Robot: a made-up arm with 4 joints.
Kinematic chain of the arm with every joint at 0, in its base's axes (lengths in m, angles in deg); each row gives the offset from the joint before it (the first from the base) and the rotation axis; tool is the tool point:
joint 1: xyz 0 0 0.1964 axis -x
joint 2: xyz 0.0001 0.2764 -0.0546 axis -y
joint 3: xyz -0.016 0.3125 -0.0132 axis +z
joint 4: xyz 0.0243 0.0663 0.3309 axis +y
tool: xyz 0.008 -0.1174 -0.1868
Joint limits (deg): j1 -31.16..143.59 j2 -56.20..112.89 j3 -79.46..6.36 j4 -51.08..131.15
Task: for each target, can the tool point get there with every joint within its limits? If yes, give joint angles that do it. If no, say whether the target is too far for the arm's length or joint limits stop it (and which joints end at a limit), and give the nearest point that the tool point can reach.
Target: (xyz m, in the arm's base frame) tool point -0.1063 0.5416 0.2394
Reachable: yes | joints 6.21 67.57 -1.93 -28.82
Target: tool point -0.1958 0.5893 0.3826
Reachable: yes | joints 3.81 2.47 -13.15 83.23
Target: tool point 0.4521 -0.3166 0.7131
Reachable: no: joint limits stop it (at a limit: joint 1, joint 3, joint 4) | nearest point 0.2565 0.2833 0.7417 | short by 0.632 m
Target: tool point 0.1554 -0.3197 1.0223
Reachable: no: joint limits stop it (at a limit: joint 1, joint 3, joint 4) | nearest point 0.0751 0.2455 0.8043 | short by 0.611 m
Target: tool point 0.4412 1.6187 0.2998
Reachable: no: too far | nearest point 0.2305 0.7736 0.2458 | short by 0.873 m
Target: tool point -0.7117 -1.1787 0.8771
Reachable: no: too far | nearest point -0.3428 -0.6816 0.1407 | short by 0.962 m
